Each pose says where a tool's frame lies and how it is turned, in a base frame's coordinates. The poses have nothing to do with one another.
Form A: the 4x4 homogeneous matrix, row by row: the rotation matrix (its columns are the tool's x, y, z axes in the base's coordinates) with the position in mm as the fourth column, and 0 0 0 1 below. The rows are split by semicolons.
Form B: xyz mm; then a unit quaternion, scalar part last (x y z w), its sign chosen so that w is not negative. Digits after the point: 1 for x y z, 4 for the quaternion. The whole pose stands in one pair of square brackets.
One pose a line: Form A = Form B
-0.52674 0.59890 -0.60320 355.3; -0.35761 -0.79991 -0.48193 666.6; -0.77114 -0.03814 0.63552 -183.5; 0 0 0 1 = [355.3 666.6 -183.5 0.3993 0.1511 -0.8605 0.2779]
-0.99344 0.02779 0.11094 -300.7; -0.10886 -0.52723 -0.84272 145.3; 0.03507 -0.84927 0.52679 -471.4; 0 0 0 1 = [-300.7 145.3 -471.4 -0.0418 0.4846 -0.8728 0.0391]
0.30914 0.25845 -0.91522 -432.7; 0.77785 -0.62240 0.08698 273.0; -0.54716 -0.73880 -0.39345 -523.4; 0 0 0 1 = [-432.7 273.0 -523.4 -0.7624 -0.3398 0.4795 0.2708]
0.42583 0.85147 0.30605 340.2; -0.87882 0.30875 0.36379 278.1; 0.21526 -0.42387 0.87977 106.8; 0 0 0 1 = [340.2 278.1 106.8 -0.2436 0.0281 -0.5351 0.8084]
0.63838 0.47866 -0.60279 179.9; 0.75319 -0.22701 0.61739 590.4; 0.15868 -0.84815 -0.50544 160.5; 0 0 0 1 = [179.9 590.4 160.5 -0.7699 -0.4000 0.1442 0.4759]
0.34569 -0.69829 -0.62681 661.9; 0.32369 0.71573 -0.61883 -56.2; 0.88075 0.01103 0.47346 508.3; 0 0 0 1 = [661.9 -56.2 508.3 0.1978 -0.4734 0.3209 0.7961]
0.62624 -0.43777 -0.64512 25.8; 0.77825 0.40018 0.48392 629.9; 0.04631 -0.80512 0.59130 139.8; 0 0 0 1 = [25.8 629.9 139.8 -0.3984 -0.2137 0.3758 0.8090]
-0.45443 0.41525 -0.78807 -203.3; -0.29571 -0.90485 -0.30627 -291.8; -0.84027 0.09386 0.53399 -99.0; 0 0 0 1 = [-203.3 -291.8 -99.0 0.4787 0.0624 -0.8505 0.2090]
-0.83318 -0.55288 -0.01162 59.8; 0.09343 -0.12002 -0.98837 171.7; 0.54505 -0.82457 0.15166 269.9; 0 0 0 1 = [59.8 171.7 269.9 0.1838 -0.6248 0.7254 0.2227]
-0.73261 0.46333 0.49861 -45.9; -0.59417 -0.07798 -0.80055 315.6; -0.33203 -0.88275 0.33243 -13.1; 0 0 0 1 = [-45.9 315.6 -13.1 -0.0569 0.5749 -0.7320 0.3612]
